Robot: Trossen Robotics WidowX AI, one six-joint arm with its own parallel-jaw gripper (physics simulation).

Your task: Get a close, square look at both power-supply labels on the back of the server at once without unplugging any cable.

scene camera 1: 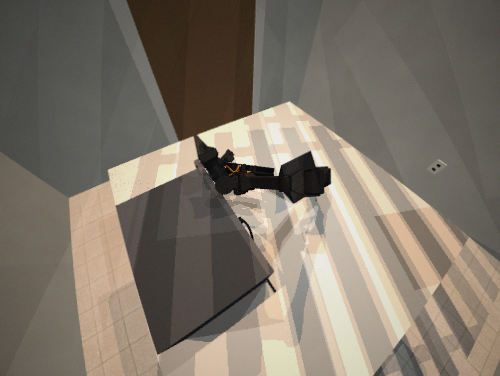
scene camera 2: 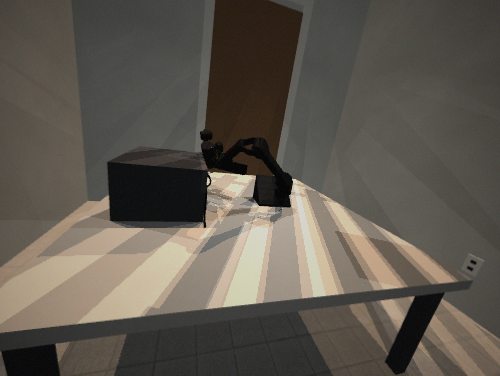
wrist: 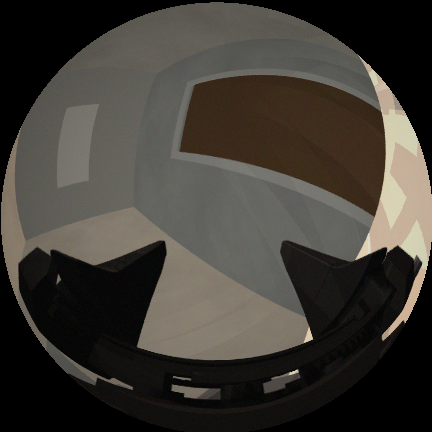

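Note:
Scene camera 1 shows me my gripper [scene camera 1: 195, 138], and the gripper's there in the wrist view [wrist: 224, 247] too.

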